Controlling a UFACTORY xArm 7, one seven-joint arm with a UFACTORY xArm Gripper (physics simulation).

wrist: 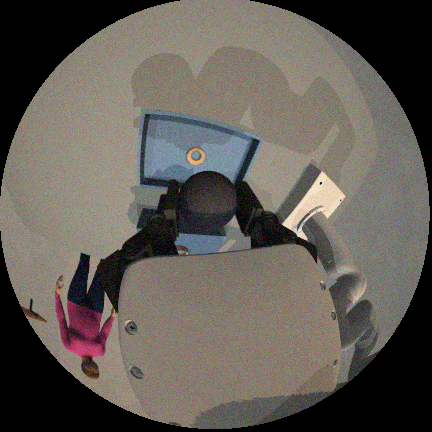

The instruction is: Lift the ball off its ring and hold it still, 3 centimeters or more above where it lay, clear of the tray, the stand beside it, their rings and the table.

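Places are measured from the arm's base along level axes (x right, y back, z down), in millimetres.
Pixels of known places: gripper, fingertip midpoint: (207, 192); arm's base, link origin: (310, 218).
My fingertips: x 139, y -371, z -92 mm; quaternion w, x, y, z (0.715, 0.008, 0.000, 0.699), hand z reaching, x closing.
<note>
Ahead of a thing's pixels: the offset from my fingertips to its top centre. "*": to the spot under its first point.
The dark ball {dx -3, dy +0, dz -34 mm} (208, 200) is between the two black fingers of my gripper (207, 192), which is shut on it near the middle of the wrist view. Both fingers press its sides. The blue tray {* dx +12, dy -94, dz +98 mm} (140, 150) lies below and beyond the ball, with its orange ring {* dx -7, dy -4, dz +122 mm} (196, 156) bare on the tray floor. The ball hangs apart from that ring and covers part of the tray's near edge. The blue stand (207, 243) shows below the ball, partly hidden by the gripper body, with part of a yellowish ring {* dx -185, dy -29, dz +54 mm} (182, 249) on it. The exact height of the ball cannot be read.
A cream plate (331, 192) with a grey robot arm part (325, 240) is at the right. A person in a pink top (87, 325) shows at the lower left. Broad shadows lie on the grey surface beyond the tray.
</note>
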